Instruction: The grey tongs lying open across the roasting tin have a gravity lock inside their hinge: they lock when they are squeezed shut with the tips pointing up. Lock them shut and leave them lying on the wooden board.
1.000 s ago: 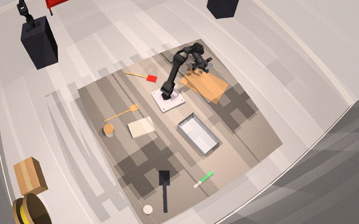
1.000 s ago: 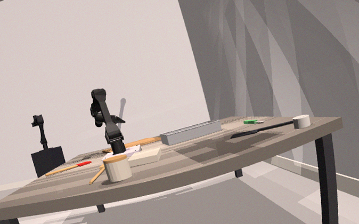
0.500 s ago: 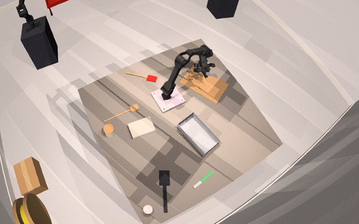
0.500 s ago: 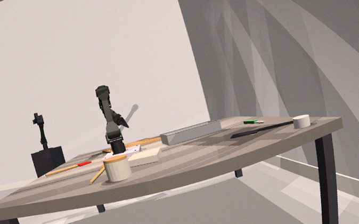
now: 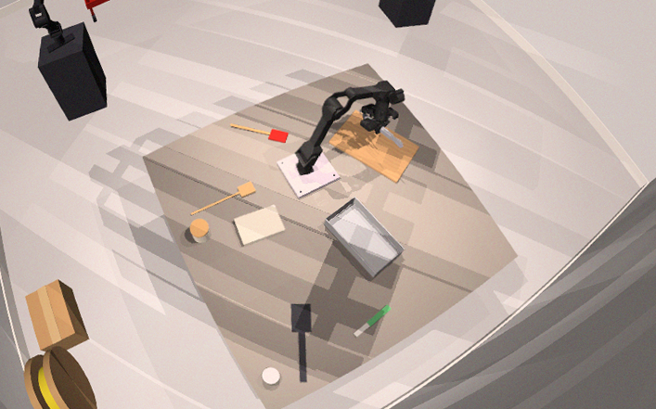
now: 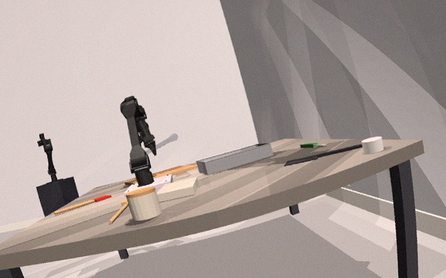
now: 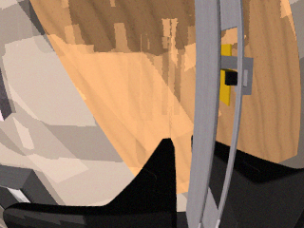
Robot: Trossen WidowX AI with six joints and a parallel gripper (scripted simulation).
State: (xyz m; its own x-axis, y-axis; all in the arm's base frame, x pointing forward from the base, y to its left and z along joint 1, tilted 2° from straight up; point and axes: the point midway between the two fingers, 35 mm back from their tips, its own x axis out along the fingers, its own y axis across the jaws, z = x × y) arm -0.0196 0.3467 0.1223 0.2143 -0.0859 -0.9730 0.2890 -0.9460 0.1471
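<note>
My gripper tip is now 10 mm past the wooden board, 20 mm to the right of it and 110 mm above it. Also, from my gripper tip: white slab 210 mm ahead, 610 mm to the right, 100 mm below; then grey roasting tin 400 mm ahead, 230 mm to the right, 90 mm below; then red spatula 240 mm behind, 450 mm to the right, 110 mm below.
</note>
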